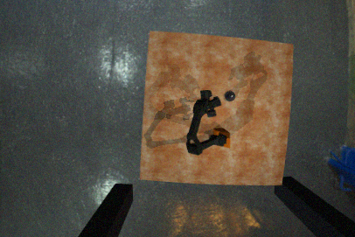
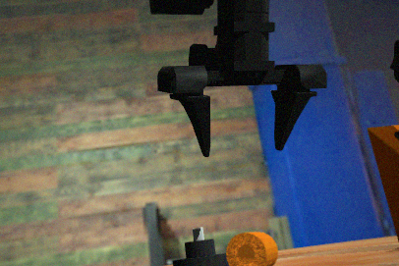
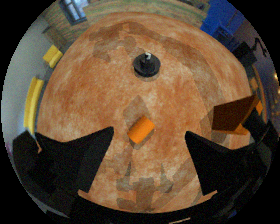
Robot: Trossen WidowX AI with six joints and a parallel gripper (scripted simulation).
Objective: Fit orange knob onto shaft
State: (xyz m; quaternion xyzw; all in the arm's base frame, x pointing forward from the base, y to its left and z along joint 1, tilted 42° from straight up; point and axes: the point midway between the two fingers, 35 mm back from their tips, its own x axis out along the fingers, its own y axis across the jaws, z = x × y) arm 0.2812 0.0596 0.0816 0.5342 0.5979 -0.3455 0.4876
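Now: the orange knob 110 mm below my gripper tip, 20 mm to the left of it and 20 mm ahead of it. From my gripper tip the other things lie so: dark round pedestal (180 mm to the right, 100 mm below, 50 mm ahead).
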